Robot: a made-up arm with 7 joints.
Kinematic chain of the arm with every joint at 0, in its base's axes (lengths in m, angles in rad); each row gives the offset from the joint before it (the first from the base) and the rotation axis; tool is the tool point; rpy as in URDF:
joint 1: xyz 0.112 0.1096 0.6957 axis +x
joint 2: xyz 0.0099 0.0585 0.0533 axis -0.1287 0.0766 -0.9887
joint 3: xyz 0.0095 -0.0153 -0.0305 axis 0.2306 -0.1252 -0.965
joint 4: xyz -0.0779 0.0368 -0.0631 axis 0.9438 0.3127 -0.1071
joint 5: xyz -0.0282 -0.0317 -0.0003 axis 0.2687 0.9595 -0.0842
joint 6: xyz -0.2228 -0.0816 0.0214 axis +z
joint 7: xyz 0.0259 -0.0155 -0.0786 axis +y
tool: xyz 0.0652 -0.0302 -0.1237 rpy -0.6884 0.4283 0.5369
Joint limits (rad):
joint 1: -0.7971..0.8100
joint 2: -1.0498..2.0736
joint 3: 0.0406..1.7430
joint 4: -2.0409..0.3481
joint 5: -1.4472..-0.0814
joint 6: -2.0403..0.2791
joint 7: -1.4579..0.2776
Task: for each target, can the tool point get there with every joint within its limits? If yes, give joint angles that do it. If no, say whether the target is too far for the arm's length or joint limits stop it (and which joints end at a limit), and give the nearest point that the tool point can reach.
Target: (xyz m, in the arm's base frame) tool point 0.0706 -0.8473 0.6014
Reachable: no: too far | nearest point 0.0660 -0.3440 0.6309 | short by 0.504 m
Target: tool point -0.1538 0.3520 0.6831
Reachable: yes | joints -0.1269 1.0644 0.7121 -0.8616 -0.5829 -0.9838 -0.6715
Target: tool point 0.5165 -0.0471 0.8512
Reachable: no: joint limits stop it (at a limit: joint 1, joint 2, joint 3, joint 4) | nearest point 0.4733 0.0103 0.8253 | short by 0.076 m
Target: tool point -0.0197 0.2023 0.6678
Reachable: yes | joints -0.3958 -0.2933 1.3586 -0.9484 -0.4992 0.0735 -1.1701
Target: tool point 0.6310 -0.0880 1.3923
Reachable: no: too far | nearest point 0.3507 0.0684 1.0389 | short by 0.477 m
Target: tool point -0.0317 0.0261 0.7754
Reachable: yes | joints 0.4918 0.3910 0.3112 -1.2665 -0.7008 -0.1839 -0.5438
